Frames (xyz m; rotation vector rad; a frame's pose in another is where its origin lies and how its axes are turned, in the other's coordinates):
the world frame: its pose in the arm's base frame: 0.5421 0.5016 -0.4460 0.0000 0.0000 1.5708
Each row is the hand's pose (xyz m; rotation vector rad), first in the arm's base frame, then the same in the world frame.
Working: the arm's base frame: its pose in the world frame: -0.5016 0.5421 0.4460 0.0000 0.0000 -1.5708

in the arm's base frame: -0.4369 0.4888 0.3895 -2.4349 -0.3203 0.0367
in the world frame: -0.0128 0.9790 0.8355 -2.0366 1.5631 -0.6207
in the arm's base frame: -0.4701 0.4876 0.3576 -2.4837 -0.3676 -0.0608
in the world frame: -0.0140 1.0122 0.8036 -2.1304 1.5811 -0.6570
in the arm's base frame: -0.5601 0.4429 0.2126 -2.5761 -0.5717 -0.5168
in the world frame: -0.0587 1.1022 0.6586 -2.4927 1.5873 -0.8996
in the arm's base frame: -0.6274 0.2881 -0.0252 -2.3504 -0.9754 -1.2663
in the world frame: -0.2135 1.1695 0.4208 2.2795 -0.9424 1.1615
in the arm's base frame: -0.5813 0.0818 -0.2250 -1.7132 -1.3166 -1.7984
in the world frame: -0.4198 1.1234 0.2210 1.9662 -0.2574 1.4712
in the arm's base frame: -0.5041 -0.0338 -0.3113 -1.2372 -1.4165 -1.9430
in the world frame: -0.5354 1.0462 0.1347 1.7609 0.1190 1.6882
